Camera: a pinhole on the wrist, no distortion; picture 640 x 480 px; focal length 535.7 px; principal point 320.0 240.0 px. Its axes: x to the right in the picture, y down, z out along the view. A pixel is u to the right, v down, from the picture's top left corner.
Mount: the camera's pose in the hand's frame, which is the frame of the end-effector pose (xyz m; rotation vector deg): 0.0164 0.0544 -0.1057 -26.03 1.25 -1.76
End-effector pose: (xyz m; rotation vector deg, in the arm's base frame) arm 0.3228 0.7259 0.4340 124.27 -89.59 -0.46
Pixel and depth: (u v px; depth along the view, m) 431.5 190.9 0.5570
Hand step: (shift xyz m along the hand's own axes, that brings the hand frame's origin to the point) 0.1465 0.2487 0.4154
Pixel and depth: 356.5 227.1 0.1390
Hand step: 0.0297 0.1120 0.0205
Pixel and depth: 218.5 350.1 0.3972
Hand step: -0.0457 0.3045 0.2163
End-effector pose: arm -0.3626 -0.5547 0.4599 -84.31 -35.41 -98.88
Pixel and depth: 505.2 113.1 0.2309
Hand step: 0.1013 0.1037 0.1246
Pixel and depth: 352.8 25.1 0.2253
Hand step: 0.0342 0.0715 0.1362
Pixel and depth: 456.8 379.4 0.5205
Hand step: 0.1671 0.3996 0.3005
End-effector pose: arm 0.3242 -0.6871 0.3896 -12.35 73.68 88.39
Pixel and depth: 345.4 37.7 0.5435
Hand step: 0.0522 0.1075 0.4723
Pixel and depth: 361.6 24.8 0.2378
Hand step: 0.0391 0.0722 0.1496
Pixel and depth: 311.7 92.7 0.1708
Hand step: 0.0174 0.0872 0.0684
